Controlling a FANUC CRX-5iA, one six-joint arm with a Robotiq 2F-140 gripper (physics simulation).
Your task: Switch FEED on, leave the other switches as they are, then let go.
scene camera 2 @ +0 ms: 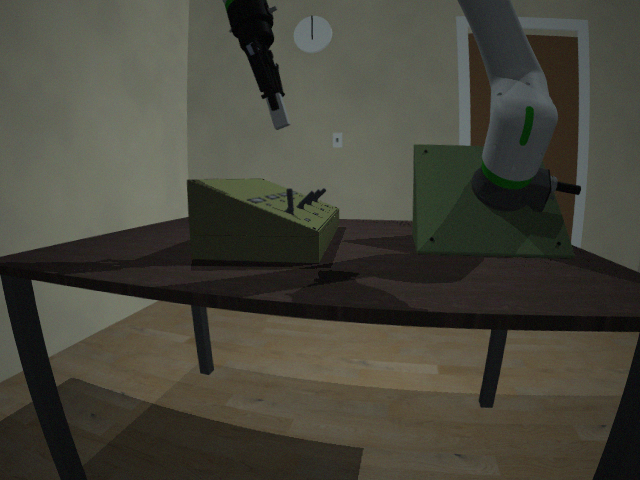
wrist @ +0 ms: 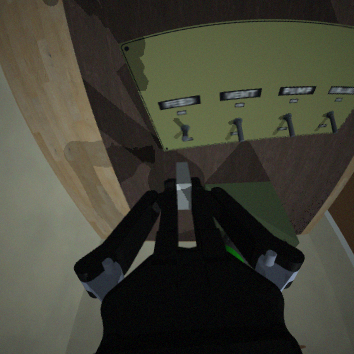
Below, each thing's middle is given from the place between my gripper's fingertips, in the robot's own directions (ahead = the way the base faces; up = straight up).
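There's the olive switch box point(scene camera 2: 229, 219), which is 180 mm below my hand, 100 mm ahead of it and 160 mm to the right of it.
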